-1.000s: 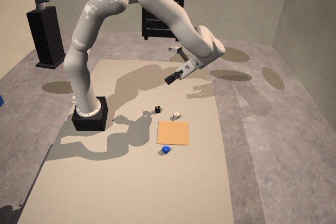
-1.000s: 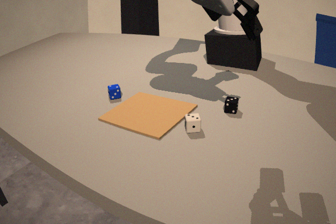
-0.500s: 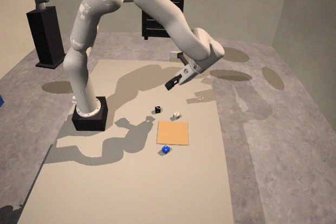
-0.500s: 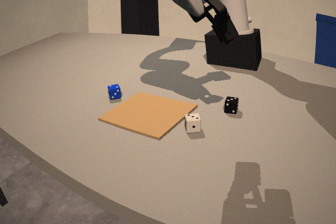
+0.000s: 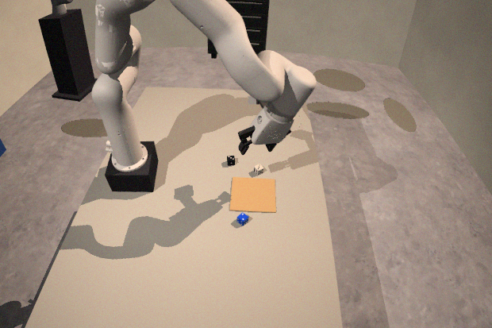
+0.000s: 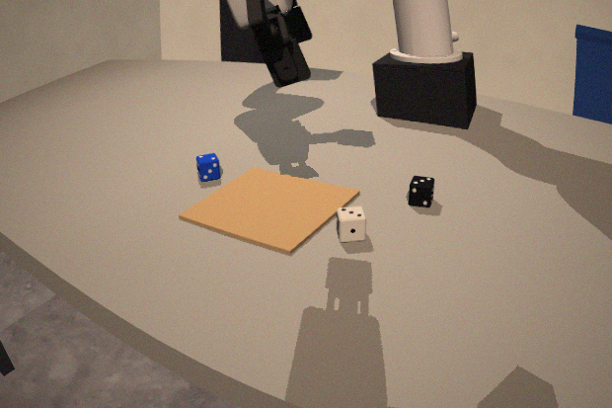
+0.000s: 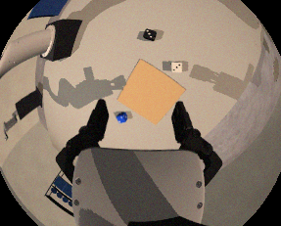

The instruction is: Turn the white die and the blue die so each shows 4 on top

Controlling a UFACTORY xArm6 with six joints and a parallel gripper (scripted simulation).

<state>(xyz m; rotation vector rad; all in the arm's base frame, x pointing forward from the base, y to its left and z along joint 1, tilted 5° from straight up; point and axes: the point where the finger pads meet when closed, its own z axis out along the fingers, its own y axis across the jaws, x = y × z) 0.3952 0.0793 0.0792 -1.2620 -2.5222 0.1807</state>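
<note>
The blue die is 15 cm to the right of my hand and 15 cm below it. The rest, counted from my hand: white die (15 cm below, 7 cm to the left, 1 cm ahead); then orange mat (17 cm below, 3 cm to the right, 1 cm ahead); then black die (15 cm below, 10 cm behind, 9 cm to the left).
</note>
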